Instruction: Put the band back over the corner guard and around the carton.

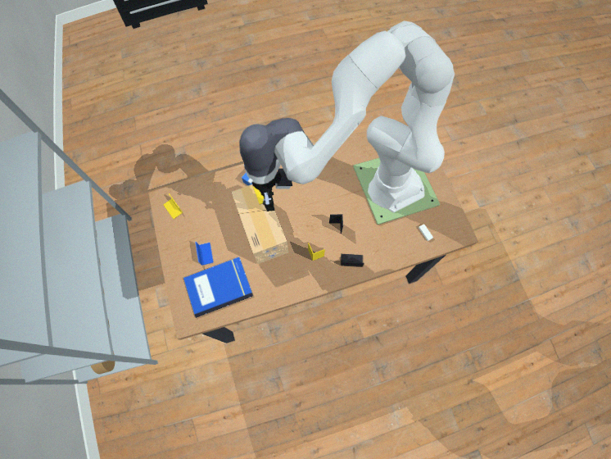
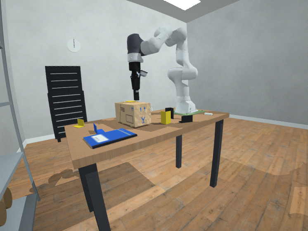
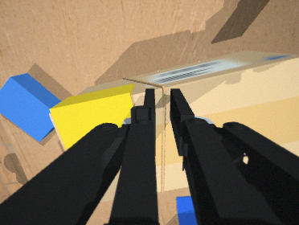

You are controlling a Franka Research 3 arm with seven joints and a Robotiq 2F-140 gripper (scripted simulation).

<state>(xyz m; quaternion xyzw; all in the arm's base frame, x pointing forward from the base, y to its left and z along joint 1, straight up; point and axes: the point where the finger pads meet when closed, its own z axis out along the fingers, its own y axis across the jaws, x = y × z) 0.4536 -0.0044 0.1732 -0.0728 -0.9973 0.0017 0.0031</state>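
The cardboard carton is 11 cm below my hand, 5 cm ahead of it and 1 cm to the left of it. Also, from my hand: blue block 21 cm to the right, 16 cm below, 2 cm ahead; then white block 54 cm behind, 21 cm to the left, 18 cm below; then blue corner guard 29 cm ahead, 17 cm below, 4 cm to the left.
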